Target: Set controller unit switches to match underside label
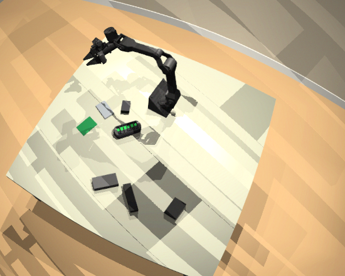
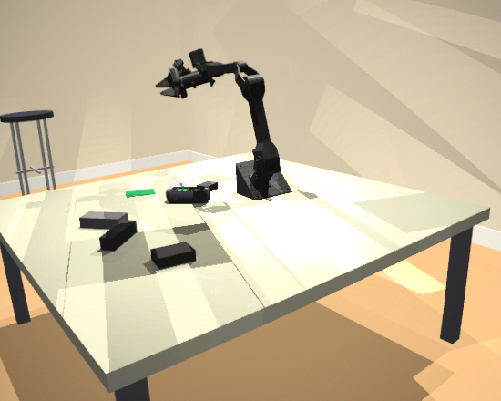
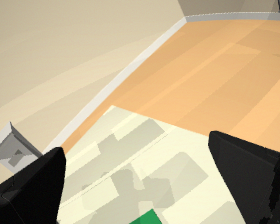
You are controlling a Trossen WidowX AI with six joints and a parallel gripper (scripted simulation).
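My gripper tip is 36 cm above the dark block, 22 cm to the right of it and 7 cm past it. Round my gripper tip: pale grey module 37 cm below, 11 cm to the left; green flat plate 38 cm below, 14 cm ahead, 7 cm to the left.
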